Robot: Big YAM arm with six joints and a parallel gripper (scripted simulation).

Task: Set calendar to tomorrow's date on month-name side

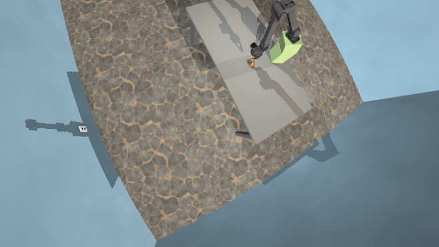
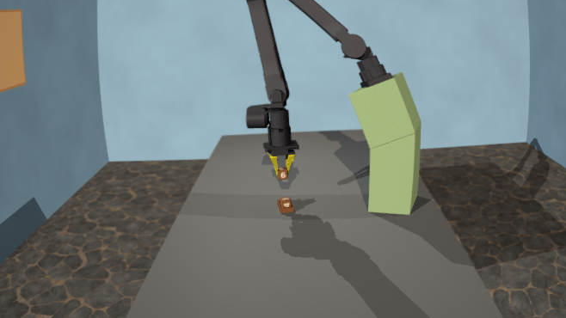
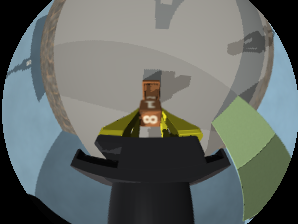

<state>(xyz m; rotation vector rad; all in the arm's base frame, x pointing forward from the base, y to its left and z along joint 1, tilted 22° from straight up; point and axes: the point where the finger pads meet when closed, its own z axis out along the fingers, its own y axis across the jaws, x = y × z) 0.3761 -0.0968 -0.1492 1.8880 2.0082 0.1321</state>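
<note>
Right now the calendar tray is 11 cm below my hand and 2 cm to the left of it. Also, from my hand: brown number cube right at my hand.
</note>
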